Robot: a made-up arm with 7 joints. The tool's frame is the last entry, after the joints. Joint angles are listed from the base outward. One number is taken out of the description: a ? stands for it. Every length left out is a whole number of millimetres.
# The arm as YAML. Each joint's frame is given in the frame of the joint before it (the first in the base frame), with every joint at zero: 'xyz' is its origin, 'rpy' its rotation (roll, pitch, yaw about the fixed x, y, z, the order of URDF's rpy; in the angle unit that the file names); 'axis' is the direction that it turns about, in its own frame. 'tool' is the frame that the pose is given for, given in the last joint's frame.
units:
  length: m
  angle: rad
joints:
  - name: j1
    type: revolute
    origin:
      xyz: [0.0, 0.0, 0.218]
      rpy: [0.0, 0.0, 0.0]
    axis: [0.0, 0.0, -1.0]
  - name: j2
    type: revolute
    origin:
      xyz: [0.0, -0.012, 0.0]
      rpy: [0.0, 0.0, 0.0]
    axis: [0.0, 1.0, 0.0]
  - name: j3
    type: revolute
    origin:
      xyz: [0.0, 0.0, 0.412]
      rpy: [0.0, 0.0, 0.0]
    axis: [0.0, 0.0, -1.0]
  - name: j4
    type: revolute
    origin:
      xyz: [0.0, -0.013, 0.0]
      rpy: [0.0, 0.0, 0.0]
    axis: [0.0, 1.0, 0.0]
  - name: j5
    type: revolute
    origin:
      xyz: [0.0, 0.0, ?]
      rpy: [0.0, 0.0, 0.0]
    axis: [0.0, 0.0, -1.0]
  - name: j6
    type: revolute
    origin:
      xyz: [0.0, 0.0, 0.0]
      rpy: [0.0, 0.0, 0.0]
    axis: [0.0, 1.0, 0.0]
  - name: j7
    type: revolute
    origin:
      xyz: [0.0, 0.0, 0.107]
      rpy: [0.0, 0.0, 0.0]
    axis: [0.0, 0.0, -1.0]
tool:
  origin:
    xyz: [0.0, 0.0, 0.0]
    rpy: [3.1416, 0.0, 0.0]
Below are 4 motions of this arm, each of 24 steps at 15 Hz.
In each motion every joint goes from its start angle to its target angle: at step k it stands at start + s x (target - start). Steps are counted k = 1, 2, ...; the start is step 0. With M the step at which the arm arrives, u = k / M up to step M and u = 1 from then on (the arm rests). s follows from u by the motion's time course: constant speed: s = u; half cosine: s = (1 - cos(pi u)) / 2; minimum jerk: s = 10 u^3 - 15 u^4 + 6 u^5.
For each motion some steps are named. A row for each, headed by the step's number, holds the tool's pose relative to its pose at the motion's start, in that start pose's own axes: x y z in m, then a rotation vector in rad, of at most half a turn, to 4 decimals.
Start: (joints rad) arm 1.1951 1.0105 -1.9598 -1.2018 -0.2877 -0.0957 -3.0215
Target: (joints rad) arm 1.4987 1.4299 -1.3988 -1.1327 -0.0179 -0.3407 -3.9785
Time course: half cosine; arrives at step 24
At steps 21, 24:
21: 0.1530 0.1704 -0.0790 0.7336 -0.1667 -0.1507
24: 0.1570 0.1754 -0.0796 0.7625 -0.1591 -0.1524

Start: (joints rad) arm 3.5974 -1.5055 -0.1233 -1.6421 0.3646 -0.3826 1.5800
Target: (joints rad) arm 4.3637 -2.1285 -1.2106 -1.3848 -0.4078 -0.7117 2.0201
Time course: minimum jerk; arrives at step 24
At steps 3, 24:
3: 0.0038 -0.0004 -0.0031 0.0027 -0.0260 -0.0091
24: -0.0071 -0.1140 0.1468 -0.4454 -1.8727 -0.5652

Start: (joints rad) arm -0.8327 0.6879 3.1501 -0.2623 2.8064 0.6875 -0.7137
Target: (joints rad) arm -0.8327 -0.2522 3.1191 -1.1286 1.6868 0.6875 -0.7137
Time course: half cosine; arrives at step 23
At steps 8, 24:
8: -0.0052 -0.0778 0.0951 -0.1664 -0.1220 -0.2328
24: 0.0395 -0.1908 0.4043 -0.6091 -0.4875 -0.8300

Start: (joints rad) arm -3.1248 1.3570 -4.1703 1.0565 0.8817 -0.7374 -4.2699
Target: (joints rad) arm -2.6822 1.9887 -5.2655 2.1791 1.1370 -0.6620 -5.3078
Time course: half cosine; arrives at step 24
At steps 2, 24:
2: -0.0134 0.0108 -0.0038 0.0134 0.0230 -0.0316
24: -0.4555 0.5817 0.5134 0.0233 2.1973 -1.0889

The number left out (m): 0.357
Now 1 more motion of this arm.
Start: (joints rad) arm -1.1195 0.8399 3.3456 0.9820 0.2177 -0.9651 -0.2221
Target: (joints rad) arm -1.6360 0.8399 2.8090 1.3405 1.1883 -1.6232 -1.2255
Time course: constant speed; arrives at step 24
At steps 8, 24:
8: 0.0181 -0.0447 0.0379 -0.2152 0.0916 -0.5003
24: -0.0636 -0.1324 0.1116 -0.9231 0.3734 -1.5352

